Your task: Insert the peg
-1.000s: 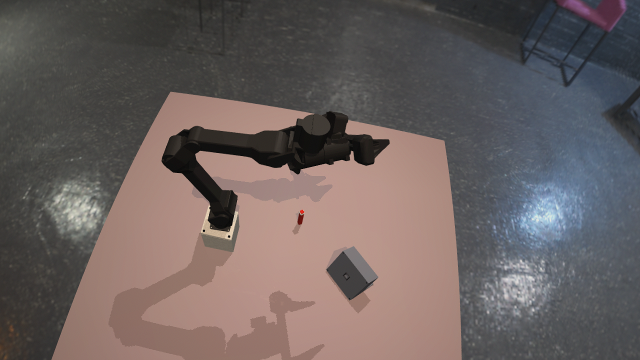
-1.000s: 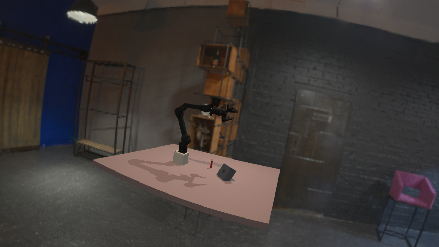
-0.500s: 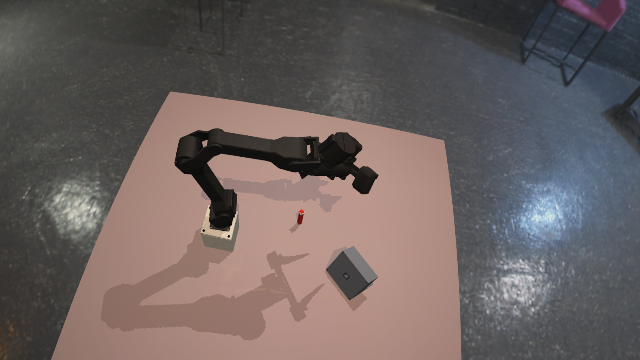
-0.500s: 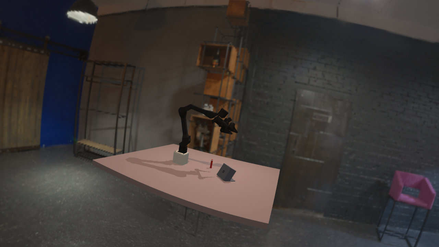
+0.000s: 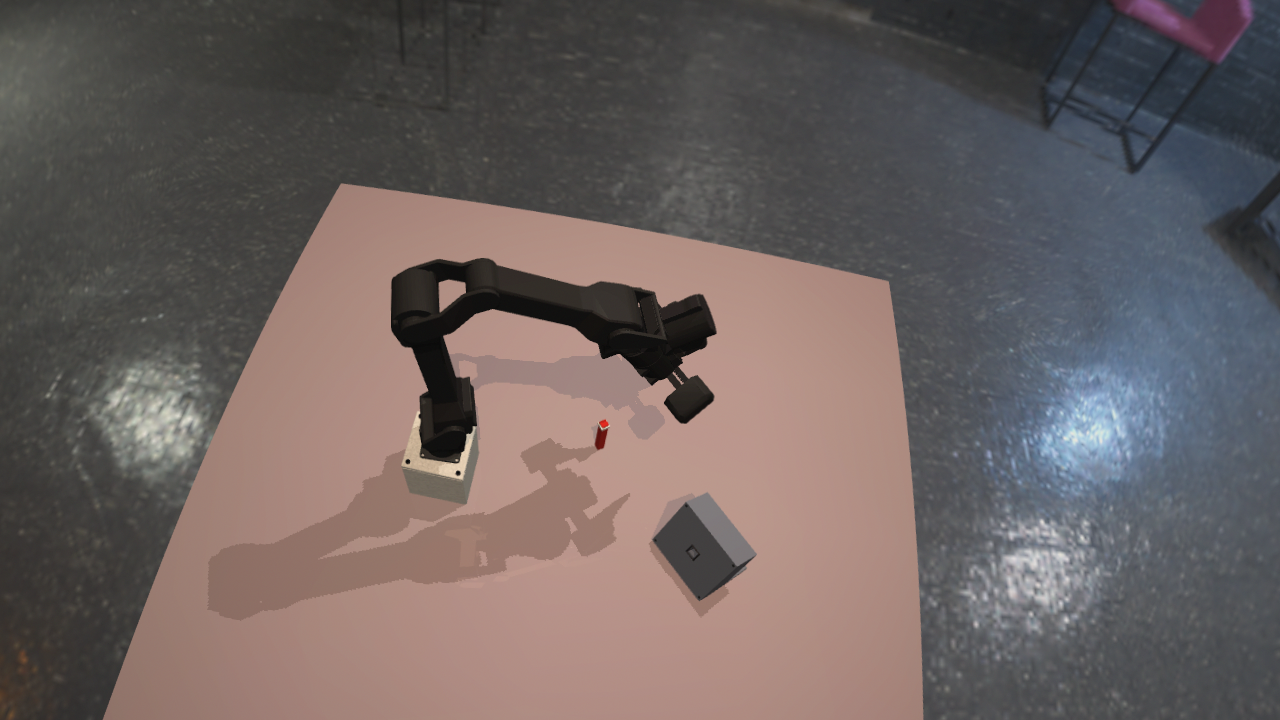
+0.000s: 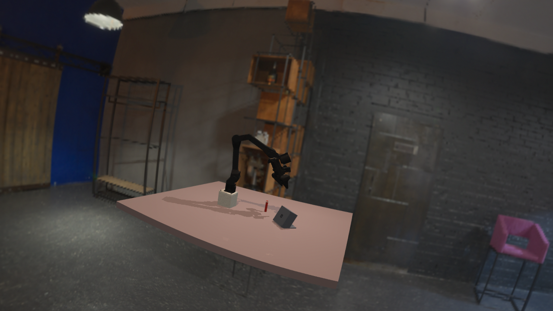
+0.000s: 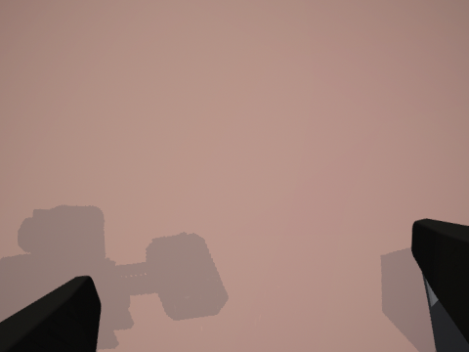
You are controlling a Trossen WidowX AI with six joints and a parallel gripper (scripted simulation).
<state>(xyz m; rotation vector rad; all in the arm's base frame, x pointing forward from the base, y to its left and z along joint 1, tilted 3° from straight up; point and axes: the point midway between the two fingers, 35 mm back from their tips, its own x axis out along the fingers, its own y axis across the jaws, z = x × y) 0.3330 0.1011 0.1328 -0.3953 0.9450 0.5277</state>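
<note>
Now: the red square peg 10 cm behind my gripper tip, 2 cm to the right of it and 14 cm below it. From my gripper tip the other things lie so: grey sloped panel 8 cm ahead, 22 cm to the right, 15 cm below.
</note>
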